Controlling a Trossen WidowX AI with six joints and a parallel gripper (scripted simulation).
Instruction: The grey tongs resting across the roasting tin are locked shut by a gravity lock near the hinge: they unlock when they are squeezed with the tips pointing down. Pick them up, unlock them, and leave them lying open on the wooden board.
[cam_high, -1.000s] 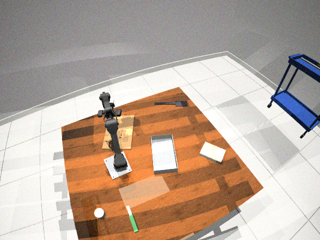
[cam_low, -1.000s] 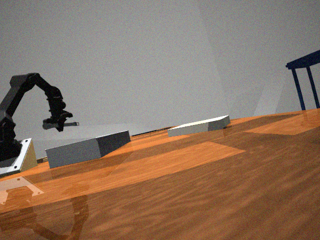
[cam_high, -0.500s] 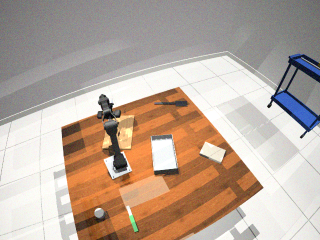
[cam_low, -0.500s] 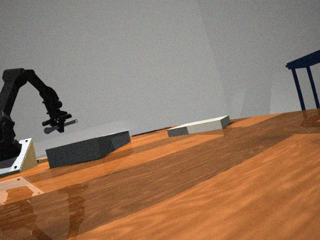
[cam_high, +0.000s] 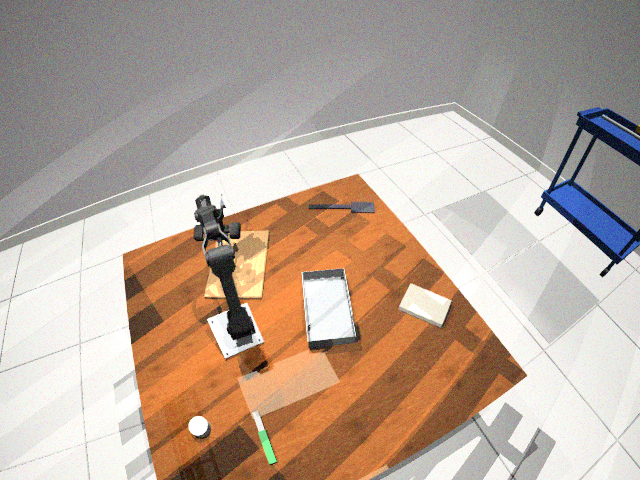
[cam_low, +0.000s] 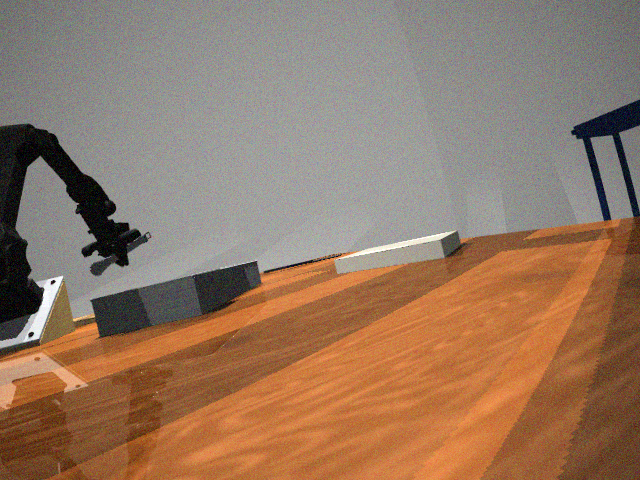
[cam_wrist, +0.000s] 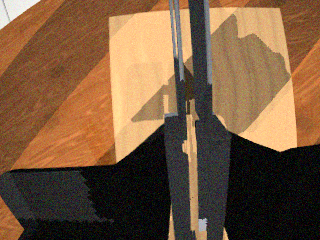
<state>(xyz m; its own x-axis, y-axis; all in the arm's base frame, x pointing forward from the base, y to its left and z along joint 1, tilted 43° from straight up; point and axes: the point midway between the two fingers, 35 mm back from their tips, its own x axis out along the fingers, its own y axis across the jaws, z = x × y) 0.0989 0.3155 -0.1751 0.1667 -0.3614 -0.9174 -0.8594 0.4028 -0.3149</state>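
Now: the wooden board 20 mm ahead of my gripper tip, 40 mm to the right of it and 130 mm below it. Round my gripper tip: roasting tin: 220 mm ahead, 440 mm to the right, 110 mm below; dark spatula: 610 mm ahead, 10 mm to the right, 140 mm below; white block: 540 mm ahead, 640 mm to the right, 130 mm below.
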